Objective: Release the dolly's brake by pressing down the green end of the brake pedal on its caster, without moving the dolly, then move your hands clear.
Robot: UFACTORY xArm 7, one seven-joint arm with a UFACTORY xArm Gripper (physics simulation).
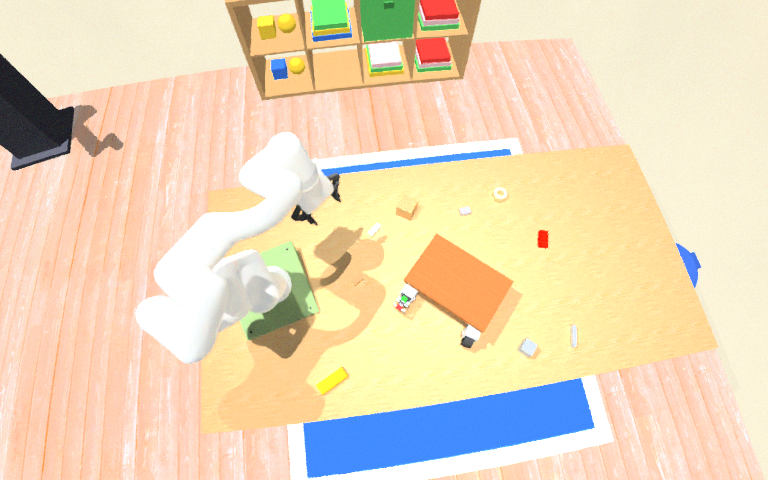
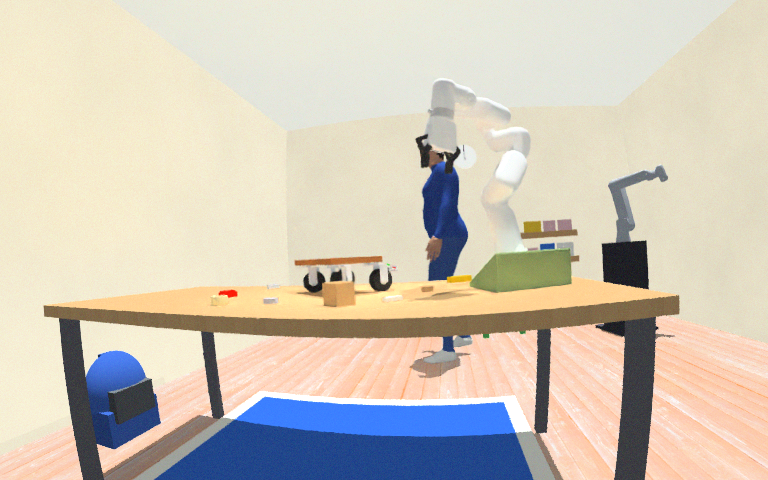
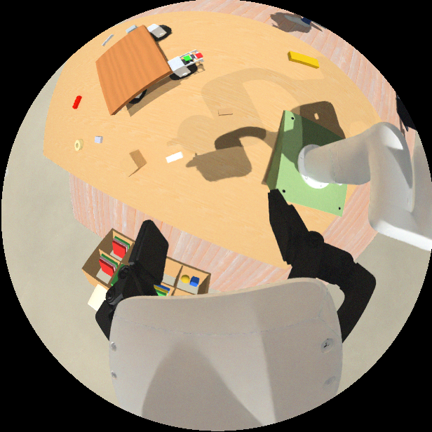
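The dolly (image 1: 459, 281) (image 2: 338, 261) (image 3: 131, 67) has an orange-brown wooden deck and stands on black-wheeled casters on the table. The brake pedal's green end (image 1: 404, 298) (image 3: 188, 58) shows on the caster at the dolly's corner nearest the robot base, with a red end (image 1: 399, 307) (image 3: 199, 55) beside it, farther out from the deck. Whether the pedal is tilted is too small to tell. My gripper (image 1: 326, 212) (image 2: 437, 169) (image 3: 210, 219) is open and empty, high above the table and well apart from the dolly, on the robot-base side.
A wooden block (image 1: 406, 208) (image 2: 338, 294), a white piece (image 1: 374, 229) (image 3: 174, 157), a yellow bar (image 1: 331, 380) (image 2: 458, 278) (image 3: 303, 59) and a red piece (image 1: 542, 238) (image 3: 77, 102) lie on the table. The green base (image 1: 303, 283) (image 2: 526, 271) carries the arm. A person (image 2: 444, 209) stands beyond the table.
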